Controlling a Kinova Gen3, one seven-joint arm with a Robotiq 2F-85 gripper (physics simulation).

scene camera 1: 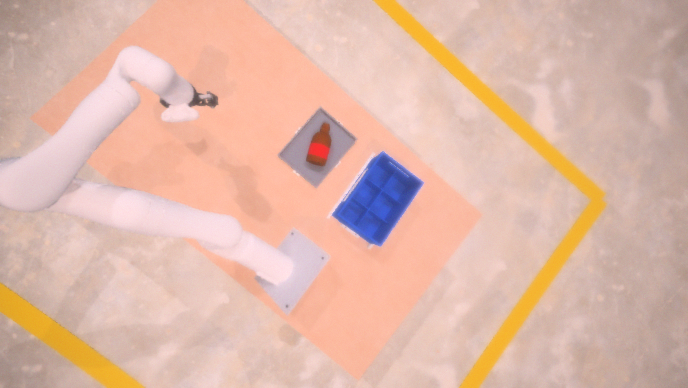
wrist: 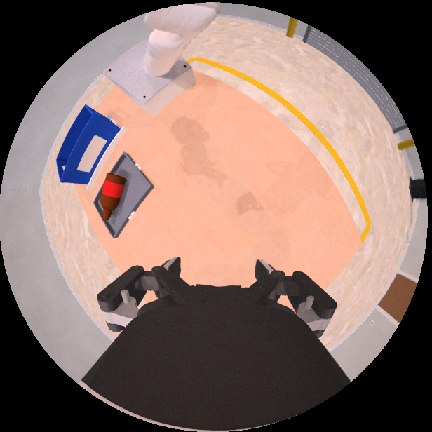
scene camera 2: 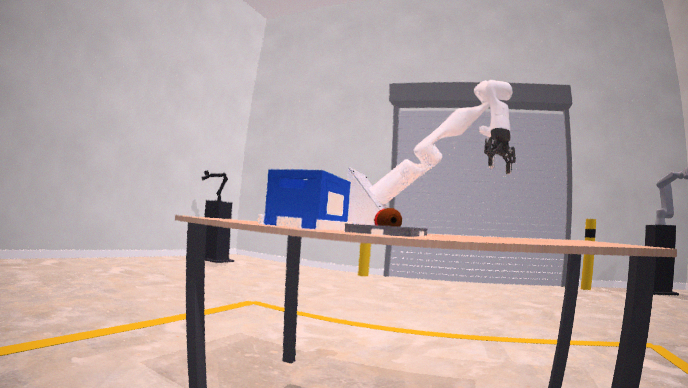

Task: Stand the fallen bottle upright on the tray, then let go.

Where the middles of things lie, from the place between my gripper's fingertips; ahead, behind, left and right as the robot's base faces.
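The brown bottle (scene camera 1: 318,152) is in the scene, and my hand is 20 cm short of it, 35 cm to the left of it and 19 cm above it.
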